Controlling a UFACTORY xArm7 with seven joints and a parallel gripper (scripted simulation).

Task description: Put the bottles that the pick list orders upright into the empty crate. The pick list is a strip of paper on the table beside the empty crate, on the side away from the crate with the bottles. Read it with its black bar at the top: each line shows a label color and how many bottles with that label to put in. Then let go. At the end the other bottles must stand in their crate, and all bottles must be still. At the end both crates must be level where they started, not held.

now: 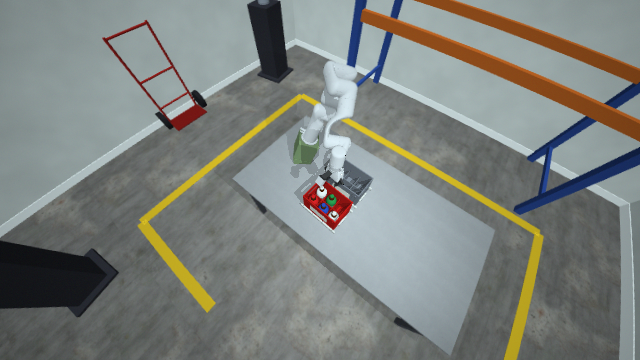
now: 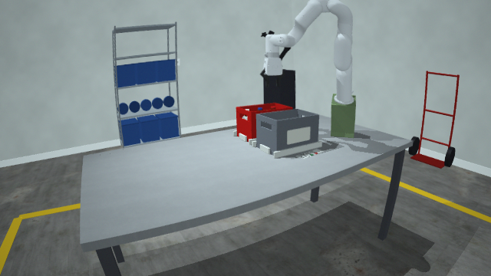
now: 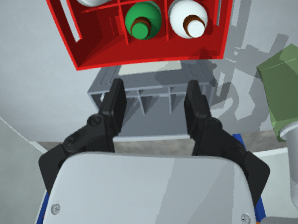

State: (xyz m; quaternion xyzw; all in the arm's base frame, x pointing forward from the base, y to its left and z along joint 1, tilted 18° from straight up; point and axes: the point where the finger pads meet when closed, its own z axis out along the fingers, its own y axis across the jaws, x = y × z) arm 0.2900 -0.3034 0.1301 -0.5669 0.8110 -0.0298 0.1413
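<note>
Right now the white-label bottle is 9 cm ahead of my hand, 12 cm to the right of it and 23 cm below it. Also, from my hand: red crate: 1 cm ahead, 6 cm to the right, 23 cm below; green-labelled bottle: 2 cm ahead, 2 cm to the right, 23 cm below; blue-capped bottle: 11 cm to the right, 23 cm below.
</note>
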